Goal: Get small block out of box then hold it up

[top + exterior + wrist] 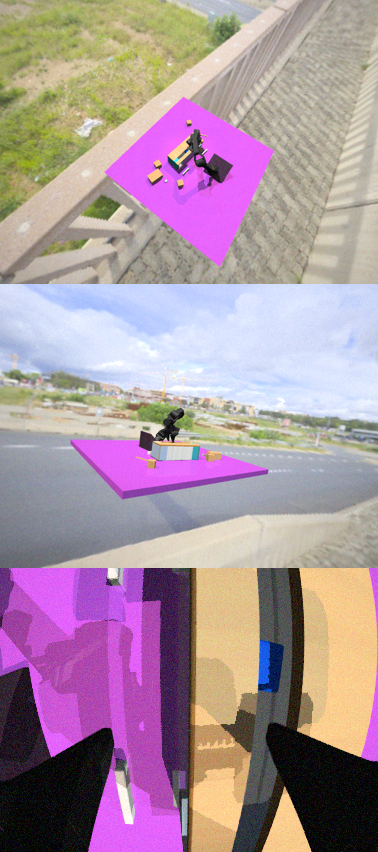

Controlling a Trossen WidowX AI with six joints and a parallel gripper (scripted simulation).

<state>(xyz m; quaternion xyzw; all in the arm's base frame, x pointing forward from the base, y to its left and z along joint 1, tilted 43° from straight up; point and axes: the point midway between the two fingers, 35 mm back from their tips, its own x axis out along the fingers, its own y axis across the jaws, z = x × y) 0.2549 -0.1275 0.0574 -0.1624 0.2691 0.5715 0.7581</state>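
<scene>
Right now the blue block is 50 mm ahead of my gripper tip, 40 mm below it and 20 mm to the left of it. From my gripper tip the other things lie so: thin orange stick: 290 mm to the right, 120 mm below, 30 mm ahead.
</scene>
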